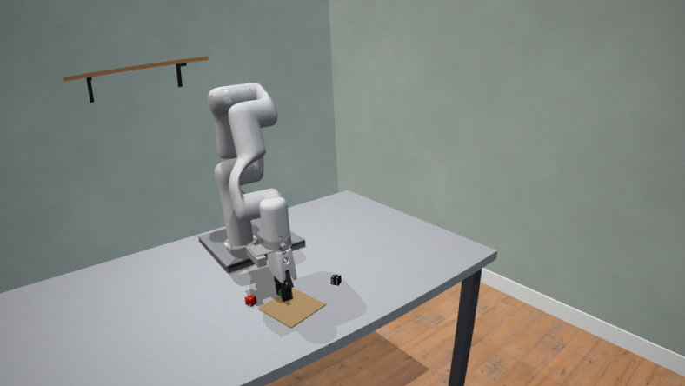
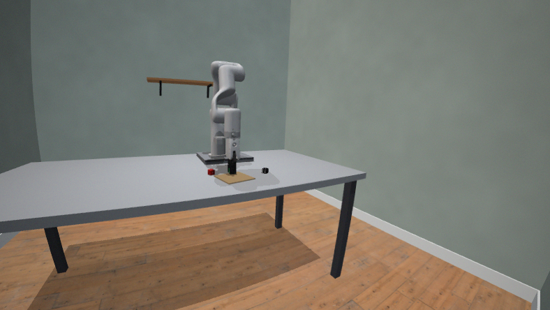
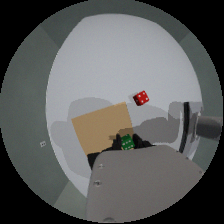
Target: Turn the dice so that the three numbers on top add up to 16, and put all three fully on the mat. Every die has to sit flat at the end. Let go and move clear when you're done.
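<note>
The green die is 1 cm below my hand. The rest, counted from my hand: black die (2 cm ahead, 17 cm to the left, 2 cm below); tan mat (5 cm ahead, 3 cm below); red die (4 cm behind, 9 cm to the right, 2 cm below).
</note>
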